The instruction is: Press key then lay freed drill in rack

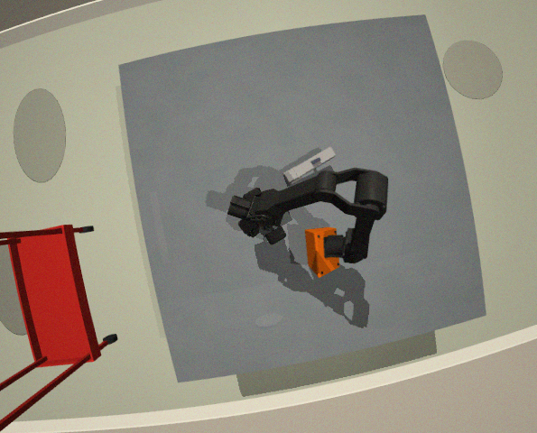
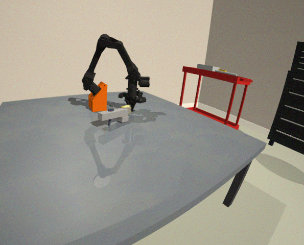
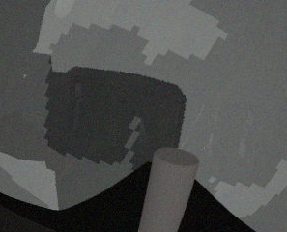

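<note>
Right now the drill is 2 cm ahead of my gripper tip, 3 cm to the right of it and 4 cm above it. The rest, counted from my gripper tip: light grey block 17 cm ahead, 16 cm to the right, 4 cm above; dark key 18 cm ahead, 18 cm to the right, 4 cm above; beige rack 2 cm ahead, 5 cm to the right, 1 cm above.
</note>
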